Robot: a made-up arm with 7 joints.
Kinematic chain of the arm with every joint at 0, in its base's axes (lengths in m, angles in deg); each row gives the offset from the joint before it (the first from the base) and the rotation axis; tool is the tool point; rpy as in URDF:
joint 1: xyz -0.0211 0.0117 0.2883 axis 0 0.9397 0.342
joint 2: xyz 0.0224 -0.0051 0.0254 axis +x
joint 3: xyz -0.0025 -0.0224 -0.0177 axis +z
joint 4: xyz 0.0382 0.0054 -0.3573 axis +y
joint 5: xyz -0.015 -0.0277 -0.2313 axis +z
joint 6: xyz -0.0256 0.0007 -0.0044 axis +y
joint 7: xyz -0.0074 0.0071 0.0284 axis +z
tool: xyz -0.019 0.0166 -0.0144 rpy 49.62 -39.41 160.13
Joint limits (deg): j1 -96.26..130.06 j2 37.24..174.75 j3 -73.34..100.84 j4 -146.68..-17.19 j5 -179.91..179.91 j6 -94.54..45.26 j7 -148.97..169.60
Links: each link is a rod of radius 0.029 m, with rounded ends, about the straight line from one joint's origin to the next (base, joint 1, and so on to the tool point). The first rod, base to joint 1, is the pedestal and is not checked.
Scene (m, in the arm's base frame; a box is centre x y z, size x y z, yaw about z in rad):
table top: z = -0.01
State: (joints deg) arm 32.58 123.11 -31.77 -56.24 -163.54 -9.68 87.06
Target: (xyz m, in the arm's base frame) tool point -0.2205 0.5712 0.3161
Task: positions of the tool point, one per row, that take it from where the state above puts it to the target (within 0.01 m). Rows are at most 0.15 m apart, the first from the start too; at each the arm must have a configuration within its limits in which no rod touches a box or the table.
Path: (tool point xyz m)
1: 0.0431 0.5759 0.2772
2: -0.0951 0.5899 0.2715
3: -0.2205 0.5712 0.3161

